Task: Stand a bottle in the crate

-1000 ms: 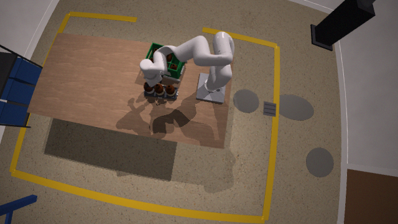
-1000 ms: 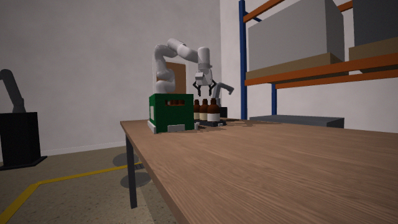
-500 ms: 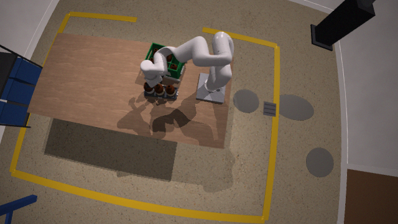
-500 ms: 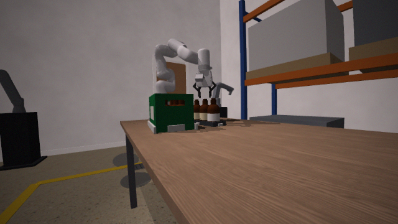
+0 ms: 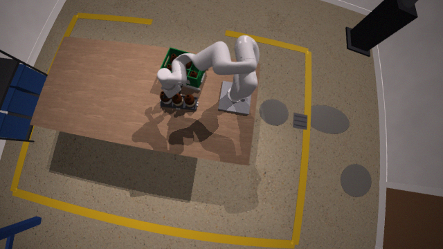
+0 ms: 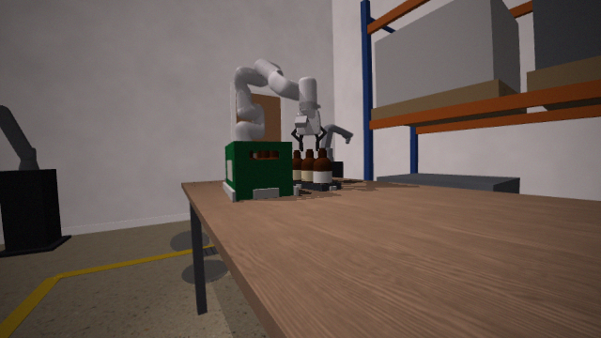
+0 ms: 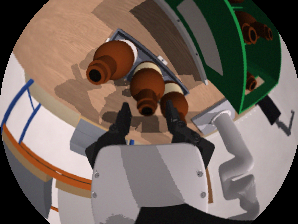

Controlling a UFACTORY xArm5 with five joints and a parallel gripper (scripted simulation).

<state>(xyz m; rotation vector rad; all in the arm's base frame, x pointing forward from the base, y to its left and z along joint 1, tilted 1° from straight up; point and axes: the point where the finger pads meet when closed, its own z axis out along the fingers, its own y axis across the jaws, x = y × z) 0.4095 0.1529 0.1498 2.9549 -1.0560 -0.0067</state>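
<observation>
Now: the bottle 80 mm below my hand. Also, from my hand: tray 160 mm below; green crate 240 mm to the right, 80 mm below, 10 mm ahead.
</observation>
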